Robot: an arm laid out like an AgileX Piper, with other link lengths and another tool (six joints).
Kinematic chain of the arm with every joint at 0, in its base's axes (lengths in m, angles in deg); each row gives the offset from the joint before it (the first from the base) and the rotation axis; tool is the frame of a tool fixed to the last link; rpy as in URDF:
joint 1: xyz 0 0 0.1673 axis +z
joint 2: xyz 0 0 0 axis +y
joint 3: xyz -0.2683 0 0.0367 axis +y
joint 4: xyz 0.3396 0 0.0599 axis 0.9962 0 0.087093
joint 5: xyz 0 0 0 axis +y
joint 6: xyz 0.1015 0 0.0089 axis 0.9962 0 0.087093
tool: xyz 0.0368 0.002 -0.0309 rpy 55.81 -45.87 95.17
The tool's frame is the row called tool.
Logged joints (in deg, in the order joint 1, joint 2, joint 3, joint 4, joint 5, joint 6), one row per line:
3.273, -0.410, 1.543, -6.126, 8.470, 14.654
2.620, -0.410, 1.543, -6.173, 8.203, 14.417
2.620, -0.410, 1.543, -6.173, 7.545, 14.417
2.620, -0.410, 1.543, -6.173, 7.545, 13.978
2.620, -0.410, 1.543, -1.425, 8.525, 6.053
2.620, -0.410, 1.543, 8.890, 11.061, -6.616
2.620, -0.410, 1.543, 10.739, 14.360, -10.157
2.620, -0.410, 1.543, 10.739, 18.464, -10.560
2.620, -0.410, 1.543, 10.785, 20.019, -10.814
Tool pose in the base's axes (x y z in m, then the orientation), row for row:
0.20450, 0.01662, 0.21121, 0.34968, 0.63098, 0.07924, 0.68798
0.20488, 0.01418, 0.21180, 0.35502, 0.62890, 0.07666, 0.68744
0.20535, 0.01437, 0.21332, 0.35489, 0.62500, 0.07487, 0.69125
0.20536, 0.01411, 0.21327, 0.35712, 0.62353, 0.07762, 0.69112
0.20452, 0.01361, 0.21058, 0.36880, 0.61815, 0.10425, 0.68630
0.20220, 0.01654, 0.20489, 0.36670, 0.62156, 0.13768, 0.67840
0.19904, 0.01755, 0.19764, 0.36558, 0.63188, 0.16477, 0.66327
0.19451, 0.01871, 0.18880, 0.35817, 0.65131, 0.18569, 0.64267
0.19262, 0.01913, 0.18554, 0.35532, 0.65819, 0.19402, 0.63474
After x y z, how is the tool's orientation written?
As a quaternion, w x y z.
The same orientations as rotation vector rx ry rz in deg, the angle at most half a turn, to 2 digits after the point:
93.66, 11.76, 102.12
93.11, 11.35, 101.78
92.54, 11.09, 102.35
92.22, 11.48, 102.22
90.92, 15.33, 100.94
91.51, 20.27, 99.88
93.08, 24.27, 97.71
96.28, 27.45, 95.01
97.43, 28.72, 93.96

